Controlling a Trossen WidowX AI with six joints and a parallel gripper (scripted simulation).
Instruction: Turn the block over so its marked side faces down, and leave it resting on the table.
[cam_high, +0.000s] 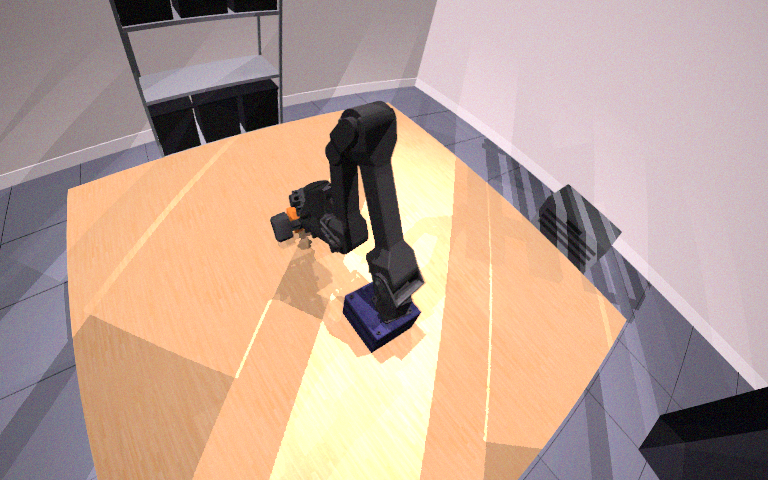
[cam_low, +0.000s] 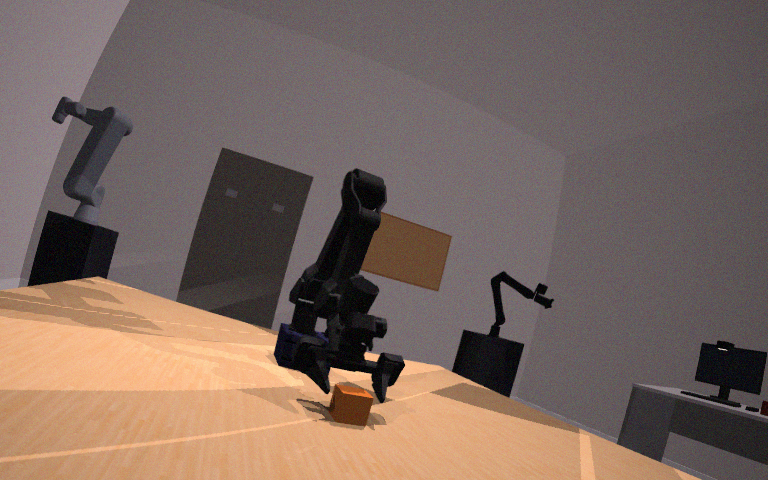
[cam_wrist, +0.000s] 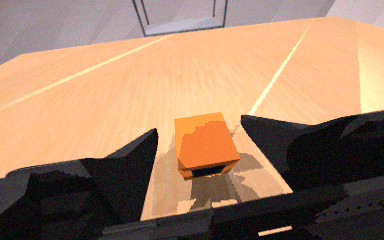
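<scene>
Right now my gripper tip is 3 cm past the orange block and 2 cm above it.
</scene>
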